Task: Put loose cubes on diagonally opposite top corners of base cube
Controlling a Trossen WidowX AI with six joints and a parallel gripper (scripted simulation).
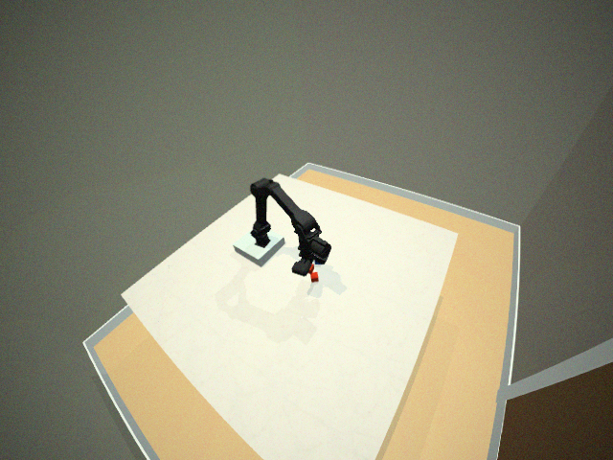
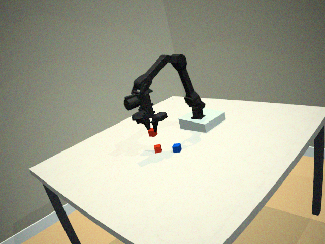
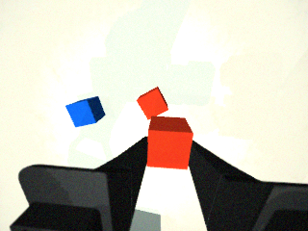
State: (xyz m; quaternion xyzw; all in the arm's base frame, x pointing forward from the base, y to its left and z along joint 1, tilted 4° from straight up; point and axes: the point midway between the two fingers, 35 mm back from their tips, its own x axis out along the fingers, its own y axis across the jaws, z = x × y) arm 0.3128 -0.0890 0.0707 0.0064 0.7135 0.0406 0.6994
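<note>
Now: gripper tip 1 cm past the blue base cube, 12 cm to the right of it and 9 cm above it.
</note>
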